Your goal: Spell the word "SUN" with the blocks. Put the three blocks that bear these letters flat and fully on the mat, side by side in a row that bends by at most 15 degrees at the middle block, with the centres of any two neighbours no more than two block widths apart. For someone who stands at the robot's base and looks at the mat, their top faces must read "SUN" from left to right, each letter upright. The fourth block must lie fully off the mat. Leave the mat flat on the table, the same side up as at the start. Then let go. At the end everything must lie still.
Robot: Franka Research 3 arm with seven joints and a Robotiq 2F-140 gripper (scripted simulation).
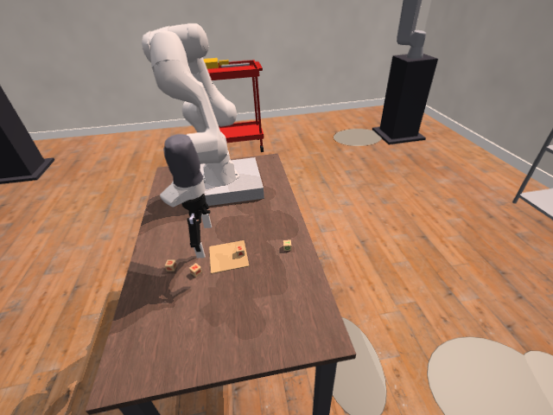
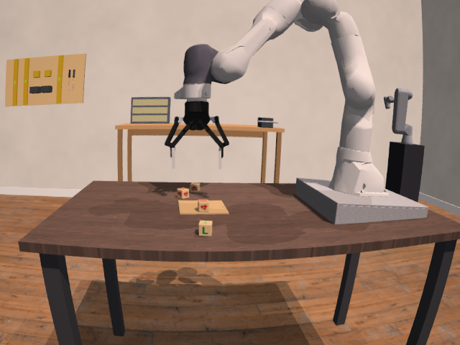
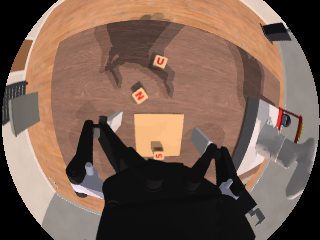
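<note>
My gripper is now 14 cm to the left of the U block and 10 cm above it. The rest, counted from my hand: mat (12 cm below, 7 cm to the left, 2 cm behind); S block (12 cm to the left, 10 cm below, 2 cm behind); N block (10 cm below, 5 cm to the right, 4 cm ahead).
</note>
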